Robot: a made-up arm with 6 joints. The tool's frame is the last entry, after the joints.
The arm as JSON. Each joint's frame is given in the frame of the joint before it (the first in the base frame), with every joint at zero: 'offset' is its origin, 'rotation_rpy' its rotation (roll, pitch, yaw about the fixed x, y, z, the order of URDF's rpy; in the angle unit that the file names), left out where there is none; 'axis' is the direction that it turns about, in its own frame. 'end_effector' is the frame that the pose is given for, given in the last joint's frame.
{
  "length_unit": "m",
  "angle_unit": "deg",
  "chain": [
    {
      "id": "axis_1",
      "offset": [
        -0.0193,
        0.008,
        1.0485
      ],
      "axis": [
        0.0,
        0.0,
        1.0
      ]
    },
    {
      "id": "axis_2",
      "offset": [
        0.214,
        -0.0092,
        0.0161
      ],
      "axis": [
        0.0,
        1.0,
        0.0
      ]
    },
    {
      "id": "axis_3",
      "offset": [
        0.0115,
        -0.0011,
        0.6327
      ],
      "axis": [
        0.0,
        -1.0,
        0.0
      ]
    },
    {
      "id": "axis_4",
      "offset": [
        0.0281,
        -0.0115,
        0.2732
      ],
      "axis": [
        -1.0,
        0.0,
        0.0
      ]
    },
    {
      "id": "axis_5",
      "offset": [
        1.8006,
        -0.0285,
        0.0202
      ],
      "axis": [
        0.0,
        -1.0,
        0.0
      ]
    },
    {
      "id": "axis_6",
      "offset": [
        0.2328,
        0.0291,
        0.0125
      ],
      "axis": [
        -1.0,
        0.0,
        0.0
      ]
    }
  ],
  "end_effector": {
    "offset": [
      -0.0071,
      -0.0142,
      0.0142
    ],
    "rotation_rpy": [
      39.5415,
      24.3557,
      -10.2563
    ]
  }
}
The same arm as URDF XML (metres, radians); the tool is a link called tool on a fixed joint. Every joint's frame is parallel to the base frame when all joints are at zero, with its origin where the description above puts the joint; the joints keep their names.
<robot name="arm">
<joint name="axis_1" type="continuous"><parent link="base"/><child link="link1"/><origin xyz="-0.0193 0.0080 1.0485" rpy="0.0000 0.0000 0.0000"/><axis xyz="0 0 1"/></joint>
<joint name="axis_2" type="continuous"><parent link="link1"/><child link="link2"/><origin xyz="0.2140 -0.0092 0.0161" rpy="0.0000 0.0000 0.0000"/><axis xyz="0 1 0"/></joint>
<joint name="axis_3" type="continuous"><parent link="link2"/><child link="link3"/><origin xyz="0.0115 -0.0011 0.6327" rpy="0.0000 0.0000 0.0000"/><axis xyz="0 -1 0"/></joint>
<joint name="axis_4" type="continuous"><parent link="link3"/><child link="link4"/><origin xyz="0.0281 -0.0115 0.2732" rpy="0.0000 0.0000 0.0000"/><axis xyz="-1 0 0"/></joint>
<joint name="axis_5" type="continuous"><parent link="link4"/><child link="link5"/><origin xyz="1.8006 -0.0285 0.0202" rpy="0.0000 0.0000 0.0000"/><axis xyz="0 -1 0"/></joint>
<joint name="axis_6" type="continuous"><parent link="link5"/><child link="link6"/><origin xyz="0.2328 0.0291 0.0125" rpy="0.0000 0.0000 0.0000"/><axis xyz="-1 0 0"/></joint>
<joint name="tool_joint" type="fixed"><parent link="link6"/><child link="tool"/><origin xyz="-0.0071 -0.0142 0.0142" rpy="0.6901 0.4251 -0.1790"/></joint>
<link name="base"/>
<link name="link1"/>
<link name="link2"/>
<link name="link3"/>
<link name="link4"/>
<link name="link5"/>
<link name="link6"/>
<link name="tool"/>
</robot>

